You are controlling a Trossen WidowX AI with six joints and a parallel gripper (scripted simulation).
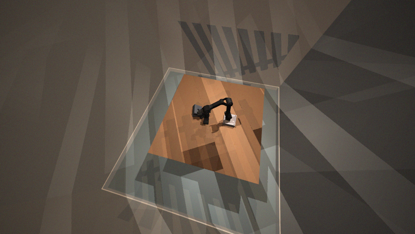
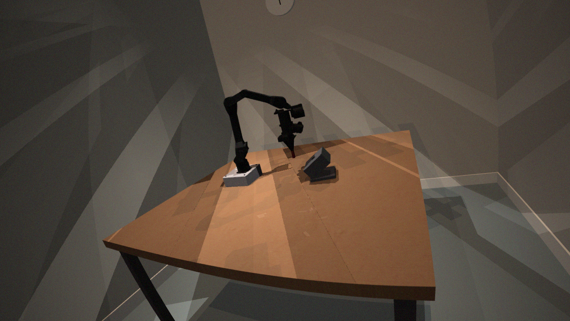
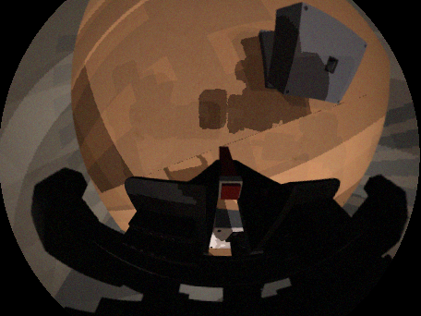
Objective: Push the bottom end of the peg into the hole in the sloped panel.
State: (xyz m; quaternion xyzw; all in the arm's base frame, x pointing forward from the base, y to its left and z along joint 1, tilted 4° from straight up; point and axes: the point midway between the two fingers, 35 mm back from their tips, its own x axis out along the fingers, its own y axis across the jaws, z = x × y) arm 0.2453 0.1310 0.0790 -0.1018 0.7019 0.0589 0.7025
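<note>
The dark grey sloped panel is 170 mm ahead of my gripper tip, 100 mm to the right of it and 40 mm below it. Also, from my gripper tip: red peg 20 mm above.
</note>
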